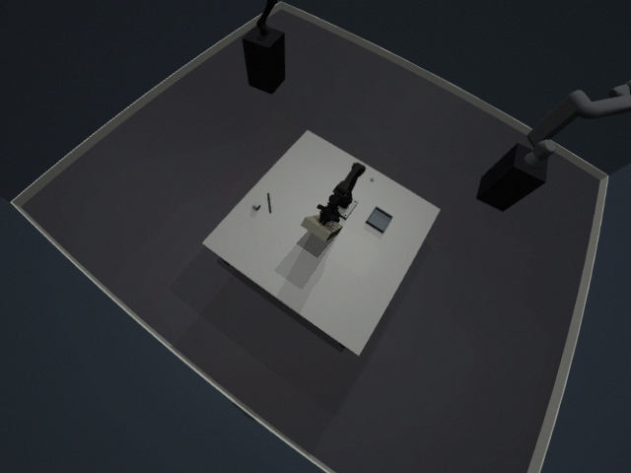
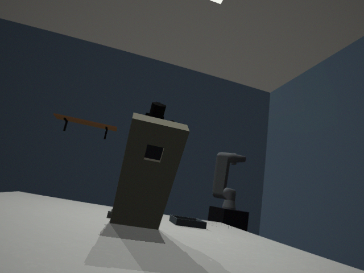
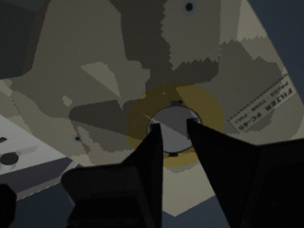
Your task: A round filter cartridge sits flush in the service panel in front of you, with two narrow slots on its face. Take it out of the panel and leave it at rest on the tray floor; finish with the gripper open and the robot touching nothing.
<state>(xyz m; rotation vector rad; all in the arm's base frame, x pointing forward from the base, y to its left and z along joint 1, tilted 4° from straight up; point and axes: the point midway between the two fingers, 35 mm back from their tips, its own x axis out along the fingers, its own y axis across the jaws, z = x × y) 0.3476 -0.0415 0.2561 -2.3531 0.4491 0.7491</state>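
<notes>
The round filter cartridge is 1 cm ahead of my gripper tip and 1 cm below it. The rest, counted from my gripper tip: square tray 37 cm behind, 34 cm to the left, 27 cm below; then small white piece 3 cm behind, 52 cm to the right, 26 cm below.
</notes>
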